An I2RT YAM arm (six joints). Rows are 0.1 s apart.
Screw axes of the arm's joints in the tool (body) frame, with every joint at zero. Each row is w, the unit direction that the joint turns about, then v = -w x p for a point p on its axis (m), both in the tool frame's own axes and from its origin. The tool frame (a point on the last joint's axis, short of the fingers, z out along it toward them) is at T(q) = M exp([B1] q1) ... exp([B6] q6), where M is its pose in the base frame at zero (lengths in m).
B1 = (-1, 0, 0, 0, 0.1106, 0)
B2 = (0, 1, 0, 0.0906, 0, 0.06)
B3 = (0, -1, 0, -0.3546, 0, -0.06)
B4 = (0, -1, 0, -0.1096, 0, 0)
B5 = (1, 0, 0, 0, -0.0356, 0)
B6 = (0, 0, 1, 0, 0, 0)
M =
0 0 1 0.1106
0 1 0 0
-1 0 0 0.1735
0 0 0 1
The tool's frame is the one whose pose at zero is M.
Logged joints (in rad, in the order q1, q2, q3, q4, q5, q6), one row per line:
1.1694 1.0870 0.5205 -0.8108 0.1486 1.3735
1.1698 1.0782 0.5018 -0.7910 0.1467 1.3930
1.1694 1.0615 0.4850 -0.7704 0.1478 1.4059
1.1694 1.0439 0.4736 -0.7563 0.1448 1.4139
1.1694 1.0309 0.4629 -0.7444 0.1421 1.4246
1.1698 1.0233 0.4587 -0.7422 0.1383 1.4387
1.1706 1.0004 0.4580 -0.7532 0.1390 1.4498
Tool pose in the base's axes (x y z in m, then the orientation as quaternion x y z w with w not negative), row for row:
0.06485 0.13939 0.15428 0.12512 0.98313 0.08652 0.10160
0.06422 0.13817 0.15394 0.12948 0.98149 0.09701 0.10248
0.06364 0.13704 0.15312 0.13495 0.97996 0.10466 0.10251
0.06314 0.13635 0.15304 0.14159 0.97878 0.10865 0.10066
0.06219 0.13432 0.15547 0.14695 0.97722 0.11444 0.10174
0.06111 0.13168 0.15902 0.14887 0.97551 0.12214 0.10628
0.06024 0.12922 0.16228 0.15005 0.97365 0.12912 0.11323
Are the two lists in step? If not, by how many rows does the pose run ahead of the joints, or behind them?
The pose runs 2 rows ahead of the joints: the pose in row i belongs to the joints in row i + 2.
